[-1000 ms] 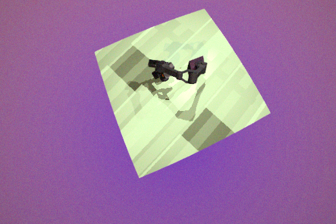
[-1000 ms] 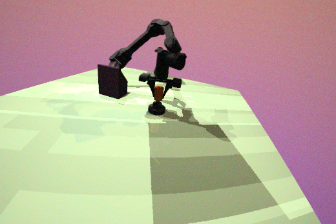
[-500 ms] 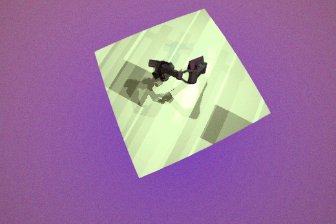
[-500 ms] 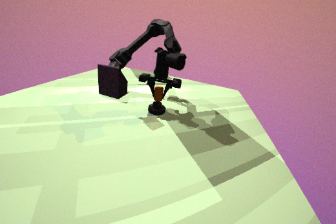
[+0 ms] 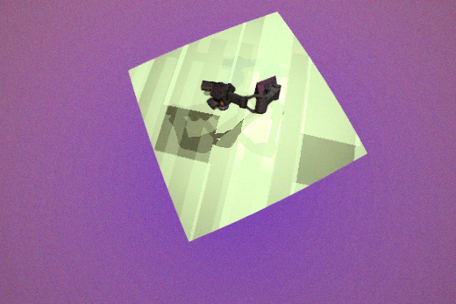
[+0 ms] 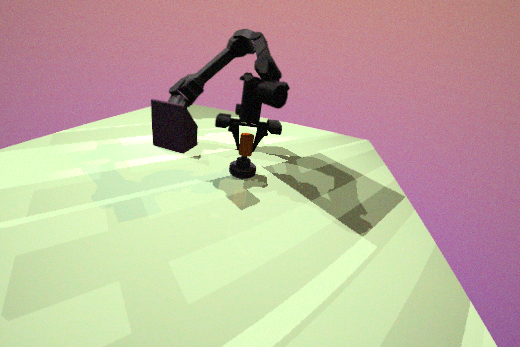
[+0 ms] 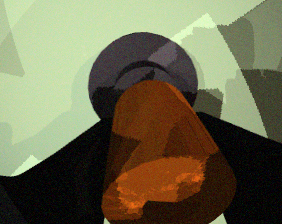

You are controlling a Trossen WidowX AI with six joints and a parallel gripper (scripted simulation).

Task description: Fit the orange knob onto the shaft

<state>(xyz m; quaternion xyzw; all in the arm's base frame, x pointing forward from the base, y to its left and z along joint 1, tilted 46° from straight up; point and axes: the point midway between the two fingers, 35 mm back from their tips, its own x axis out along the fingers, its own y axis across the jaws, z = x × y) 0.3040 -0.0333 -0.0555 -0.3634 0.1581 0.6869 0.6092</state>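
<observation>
Right now my gripper tip is 20 mm below the orange knob. From my gripper tip the other things lie so: dark round pedestal 40 mm below.
</observation>
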